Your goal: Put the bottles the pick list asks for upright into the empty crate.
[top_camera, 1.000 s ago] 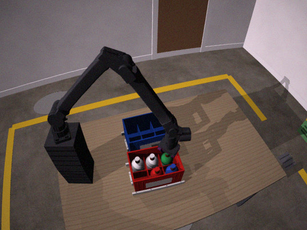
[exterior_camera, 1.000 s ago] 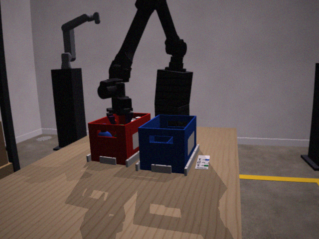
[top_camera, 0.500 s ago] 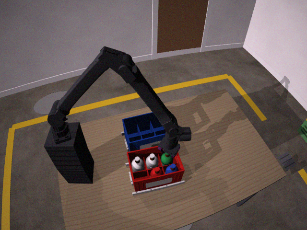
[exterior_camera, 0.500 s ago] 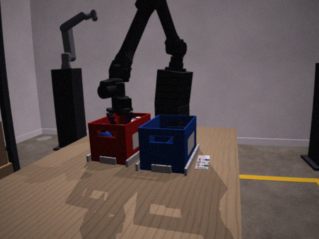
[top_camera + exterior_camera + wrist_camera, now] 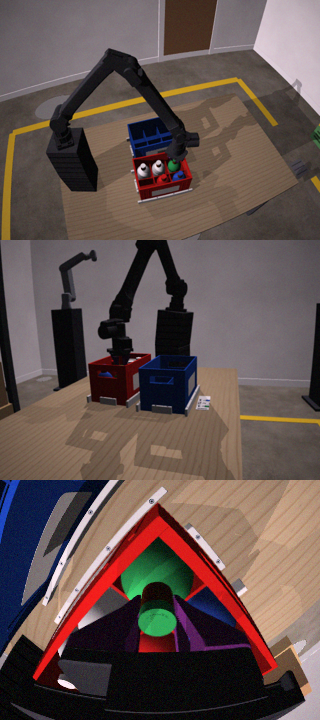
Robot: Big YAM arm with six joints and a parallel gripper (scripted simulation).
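Now: the green bottle 6 cm below my hand. Round my hand: blue bottle (9 cm to the right, 6 cm below, 1 cm behind); red crate (9 cm behind, 6 cm below, 3 cm to the right); red bottle (10 cm behind, 7 cm to the right, 6 cm below).
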